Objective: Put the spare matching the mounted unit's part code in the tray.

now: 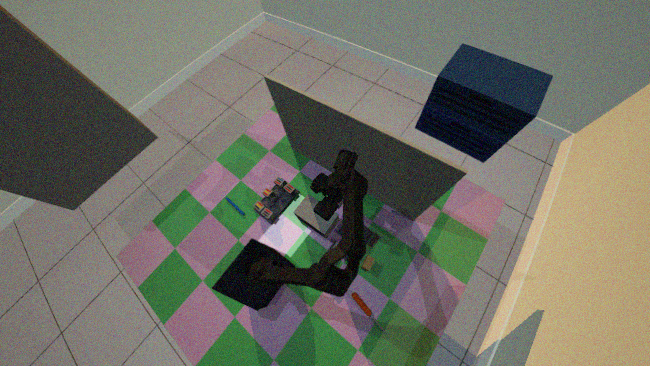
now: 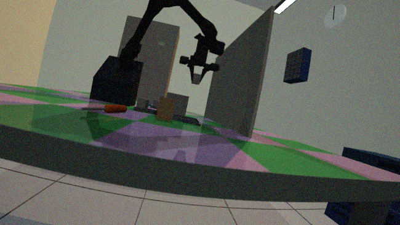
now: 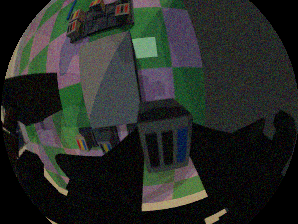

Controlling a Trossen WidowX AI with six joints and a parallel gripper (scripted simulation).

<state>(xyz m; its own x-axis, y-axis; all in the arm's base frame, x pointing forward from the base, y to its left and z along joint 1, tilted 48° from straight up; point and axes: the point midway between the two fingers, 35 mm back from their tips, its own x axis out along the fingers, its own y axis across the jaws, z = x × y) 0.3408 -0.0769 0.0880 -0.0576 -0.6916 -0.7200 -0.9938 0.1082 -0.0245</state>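
Now: gripper tip 30 mm past the flat dark tray, 110 mm to the left of it and 170 mm above it. Also, from my gripper tip: mounted unit: 60 mm behind, 70 mm to the left, 120 mm below; tall grey panel: 170 mm ahead, 40 mm to the left, 50 mm above; spare block: 20 mm above.
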